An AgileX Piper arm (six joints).
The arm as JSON. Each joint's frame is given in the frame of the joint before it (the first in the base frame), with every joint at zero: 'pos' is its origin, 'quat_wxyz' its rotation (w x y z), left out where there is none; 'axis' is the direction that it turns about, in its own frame. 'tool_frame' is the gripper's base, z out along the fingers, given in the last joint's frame.
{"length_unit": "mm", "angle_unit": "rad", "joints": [
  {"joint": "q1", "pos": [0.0, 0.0, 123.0], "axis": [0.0, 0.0, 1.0]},
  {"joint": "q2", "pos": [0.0, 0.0, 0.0], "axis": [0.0, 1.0, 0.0]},
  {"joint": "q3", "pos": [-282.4, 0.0, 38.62], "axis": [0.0, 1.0, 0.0]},
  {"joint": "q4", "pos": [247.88, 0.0, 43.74], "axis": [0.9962, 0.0, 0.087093]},
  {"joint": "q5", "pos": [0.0, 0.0, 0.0], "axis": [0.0, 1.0, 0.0]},
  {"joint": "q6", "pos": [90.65, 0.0, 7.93], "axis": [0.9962, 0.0, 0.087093]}
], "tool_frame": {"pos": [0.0, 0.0, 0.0], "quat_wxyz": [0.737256, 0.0, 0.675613, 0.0]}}
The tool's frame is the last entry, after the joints.
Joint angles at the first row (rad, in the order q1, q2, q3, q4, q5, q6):
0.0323, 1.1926, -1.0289, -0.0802, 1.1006, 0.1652
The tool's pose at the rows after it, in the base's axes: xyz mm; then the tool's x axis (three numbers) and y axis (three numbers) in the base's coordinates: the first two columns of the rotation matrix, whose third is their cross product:
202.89, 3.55, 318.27, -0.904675, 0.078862, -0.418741, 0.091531, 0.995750, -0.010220
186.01, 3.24, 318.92, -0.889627, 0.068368, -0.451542, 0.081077, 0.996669, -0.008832
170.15, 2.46, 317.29, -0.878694, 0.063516, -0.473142, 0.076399, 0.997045, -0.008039
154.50, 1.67, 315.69, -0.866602, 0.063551, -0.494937, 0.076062, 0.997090, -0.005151
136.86, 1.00, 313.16, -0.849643, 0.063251, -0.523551, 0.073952, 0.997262, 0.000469
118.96, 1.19, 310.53, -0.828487, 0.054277, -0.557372, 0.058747, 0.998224, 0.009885
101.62, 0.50, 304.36, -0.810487, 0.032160, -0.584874, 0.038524, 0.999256, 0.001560
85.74, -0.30, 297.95, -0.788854, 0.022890, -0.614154, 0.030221, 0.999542, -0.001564
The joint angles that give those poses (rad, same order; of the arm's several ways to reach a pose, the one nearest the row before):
0.0477, 1.1268, -0.9771, -0.0764, 1.0823, 0.1584
0.0502, 1.0534, -0.9287, -0.0764, 1.0704, 0.1501
0.0502, 0.9861, -0.8816, -0.0764, 1.0660, 0.1450
0.0501, 0.9182, -0.8388, -0.0764, 1.0660, 0.1443
0.0502, 0.8379, -0.7906, -0.0738, 1.0642, 0.1421
0.0501, 0.7522, -0.7449, -0.0600, 1.0622, 0.1252
0.0502, 0.6662, -0.6927, -0.0580, 1.0622, 0.1012
0.0502, 0.5818, -0.6450, -0.0579, 1.0622, 0.0908

